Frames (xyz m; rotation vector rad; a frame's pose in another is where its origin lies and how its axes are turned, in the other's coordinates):
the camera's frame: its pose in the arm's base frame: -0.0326 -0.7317 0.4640 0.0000 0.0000 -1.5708
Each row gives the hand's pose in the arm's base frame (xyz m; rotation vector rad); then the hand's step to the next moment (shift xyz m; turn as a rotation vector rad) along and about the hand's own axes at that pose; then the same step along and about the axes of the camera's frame.
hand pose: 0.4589 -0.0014 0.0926 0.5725 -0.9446 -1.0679
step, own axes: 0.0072 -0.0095 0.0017 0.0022 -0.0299 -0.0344
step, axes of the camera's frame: 0.0103 -0.0048 -0.0040 0.0153 0.0160 -0.0399
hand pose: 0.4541 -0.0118 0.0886 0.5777 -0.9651 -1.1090
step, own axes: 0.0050 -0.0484 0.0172 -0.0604 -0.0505 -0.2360
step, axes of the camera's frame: 0.0213 -0.0374 -0.0285 -0.0216 0.1736 -0.1769
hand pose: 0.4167 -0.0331 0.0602 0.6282 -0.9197 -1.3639
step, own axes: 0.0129 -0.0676 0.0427 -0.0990 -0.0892 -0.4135
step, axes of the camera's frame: 0.0162 -0.0729 -0.0314 -0.0311 0.3036 -0.3092
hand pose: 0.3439 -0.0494 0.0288 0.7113 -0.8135 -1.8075
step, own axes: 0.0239 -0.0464 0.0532 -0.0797 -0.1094 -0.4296
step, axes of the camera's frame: -0.0020 -0.0742 -0.0072 -0.0154 0.2985 -0.3370
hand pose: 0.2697 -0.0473 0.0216 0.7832 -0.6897 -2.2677
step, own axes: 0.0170 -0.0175 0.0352 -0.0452 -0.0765 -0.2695
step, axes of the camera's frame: -0.0089 -0.0413 0.0070 -0.0115 0.1812 -0.2181
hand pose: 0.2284 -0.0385 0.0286 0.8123 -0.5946 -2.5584
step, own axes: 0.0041 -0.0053 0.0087 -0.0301 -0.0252 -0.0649
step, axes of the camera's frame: -0.0048 -0.0097 0.0020 -0.0176 0.0566 -0.0473
